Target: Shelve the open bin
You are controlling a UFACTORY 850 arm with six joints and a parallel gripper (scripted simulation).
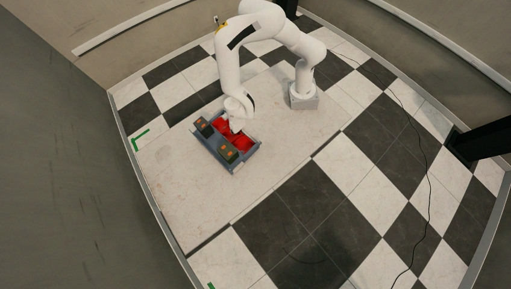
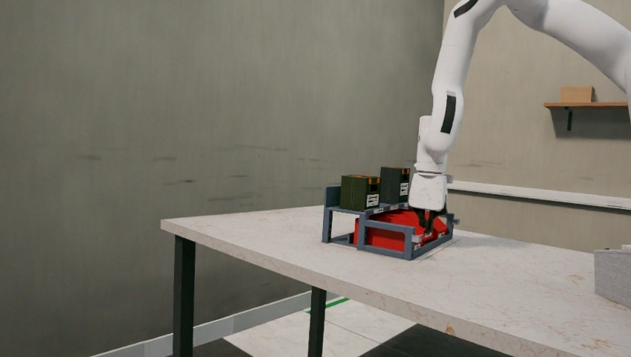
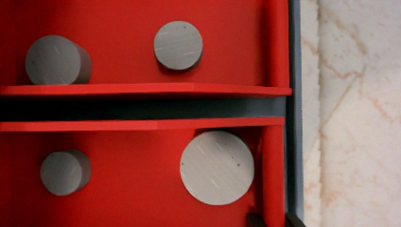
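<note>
Now: hand 30 mm to the left of the large grey disc, 30 mm short of it and 30 mm above it. The rest, counted from my hand: red open bin 80 mm ahead, 10 mm below; then grey-blue shelf 100 mm ahead; then dark grey box 180 mm ahead, 110 mm to the right, 100 mm above.
</note>
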